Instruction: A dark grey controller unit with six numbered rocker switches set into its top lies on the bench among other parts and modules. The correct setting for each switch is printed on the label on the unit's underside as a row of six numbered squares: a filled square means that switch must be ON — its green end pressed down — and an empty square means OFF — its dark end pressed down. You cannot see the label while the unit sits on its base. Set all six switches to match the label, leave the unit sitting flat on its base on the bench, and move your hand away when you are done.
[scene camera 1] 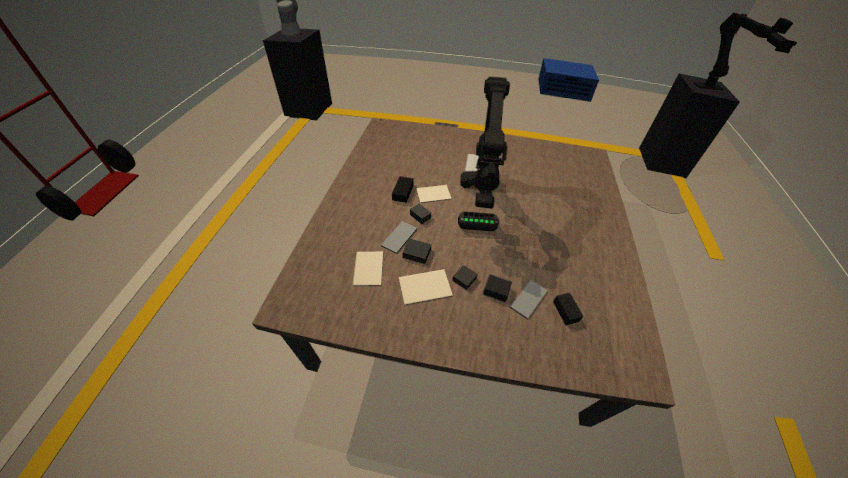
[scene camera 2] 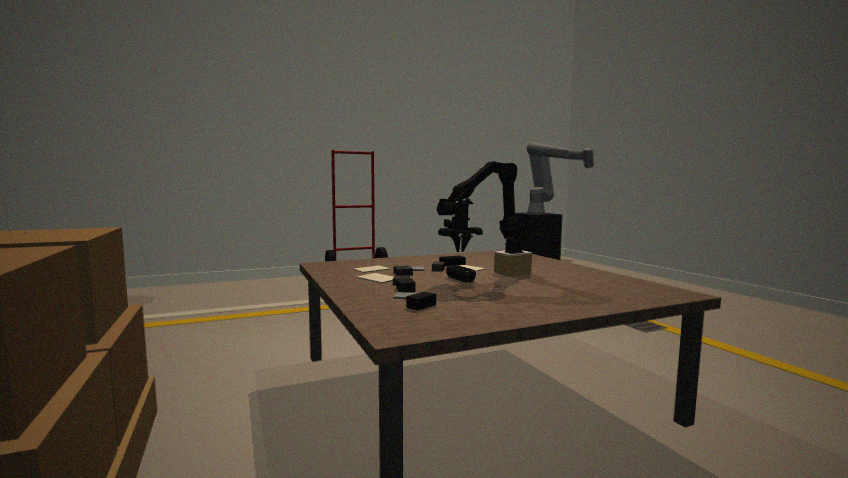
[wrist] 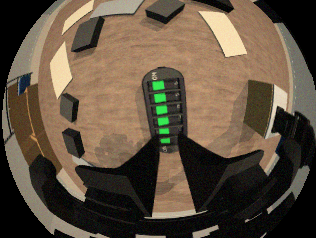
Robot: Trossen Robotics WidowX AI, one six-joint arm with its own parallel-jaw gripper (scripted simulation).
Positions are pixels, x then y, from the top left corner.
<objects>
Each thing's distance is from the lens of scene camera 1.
cream sheet [scene camera 1: 368, 266]: 118 cm
grey plate [scene camera 1: 529, 299]: 115 cm
</objects>
